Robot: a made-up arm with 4 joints.
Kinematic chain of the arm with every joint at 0, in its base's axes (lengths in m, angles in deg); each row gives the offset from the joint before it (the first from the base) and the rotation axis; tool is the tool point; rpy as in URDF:
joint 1: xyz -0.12 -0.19 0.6 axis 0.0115 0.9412 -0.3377
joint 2: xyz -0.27 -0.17 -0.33 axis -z
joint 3: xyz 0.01 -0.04 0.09 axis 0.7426 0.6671 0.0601
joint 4: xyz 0.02 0 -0.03 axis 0.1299 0.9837 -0.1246
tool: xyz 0 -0.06 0.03 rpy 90 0 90
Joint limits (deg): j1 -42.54..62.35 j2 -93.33..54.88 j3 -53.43..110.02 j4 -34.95..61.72
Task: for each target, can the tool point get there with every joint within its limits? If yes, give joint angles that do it. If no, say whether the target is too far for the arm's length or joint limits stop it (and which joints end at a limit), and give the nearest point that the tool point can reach.
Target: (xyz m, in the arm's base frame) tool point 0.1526 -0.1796 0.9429
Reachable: no: joint limits stop it (at a limit: joint 1, joint 2, joint 3) | nearest point -0.4049 -0.2305 0.6711 | short by 0.622 m
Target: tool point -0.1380 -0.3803 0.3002
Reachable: yes | joints -25.90 -69.46 18.60 8.22
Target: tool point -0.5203 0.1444 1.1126
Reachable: no: too far | nearest point -0.5123 -0.2591 0.8114 | short by 0.504 m
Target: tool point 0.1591 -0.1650 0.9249
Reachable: no: joint limits stop it (at a limit: joint 1, joint 2, joint 3) | nearest point -0.4046 -0.2299 0.6703 | short by 0.622 m
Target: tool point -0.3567 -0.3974 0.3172
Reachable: yes | joints 4.31 -42.46 63.06 17.72
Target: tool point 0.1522 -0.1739 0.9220
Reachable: no: joint limits stop it (at a limit: joint 1, joint 2, joint 3) | nearest point -0.4047 -0.2300 0.6705 | short by 0.614 m
